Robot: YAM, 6 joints.
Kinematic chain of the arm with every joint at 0, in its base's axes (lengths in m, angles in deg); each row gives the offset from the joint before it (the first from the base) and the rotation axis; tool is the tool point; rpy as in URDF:
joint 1: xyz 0 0 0.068 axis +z
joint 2: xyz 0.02 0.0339 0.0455 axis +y
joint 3: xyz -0.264 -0.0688 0 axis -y
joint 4: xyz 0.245 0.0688 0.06 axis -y
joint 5: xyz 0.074 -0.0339 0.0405 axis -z
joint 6: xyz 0.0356 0 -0.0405 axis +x
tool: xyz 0 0 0 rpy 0 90 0
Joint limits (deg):
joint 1: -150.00..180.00
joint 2: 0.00..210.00
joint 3: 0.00..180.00
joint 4: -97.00..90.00
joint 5: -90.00..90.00
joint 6: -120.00..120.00
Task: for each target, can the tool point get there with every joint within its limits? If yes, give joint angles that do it. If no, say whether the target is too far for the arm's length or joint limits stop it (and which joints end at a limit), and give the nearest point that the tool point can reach.
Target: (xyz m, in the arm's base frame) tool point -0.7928 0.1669 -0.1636
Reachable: no: too far | nearest point -0.5975 0.1258 -0.0936 | short by 0.212 m
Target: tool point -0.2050 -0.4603 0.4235
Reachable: yes | joints -116.45 123.75 131.65 -9.39 -37.13 22.91
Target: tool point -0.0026 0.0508 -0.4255
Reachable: no: joint limits stop it (at a limit: joint 2) | nearest point -0.0046 0.0904 -0.3440 | short by 0.091 m
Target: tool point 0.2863 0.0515 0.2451
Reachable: yes | joints 9.59 77.46 33.83 43.38 -4.91 -96.85
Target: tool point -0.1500 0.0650 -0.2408
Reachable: yes | joints 152.41 186.68 52.07 50.06 -19.54 -10.91
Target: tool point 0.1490 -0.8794 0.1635
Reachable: no: too far | nearest point 0.1077 -0.6358 0.1493 | short by 0.248 m
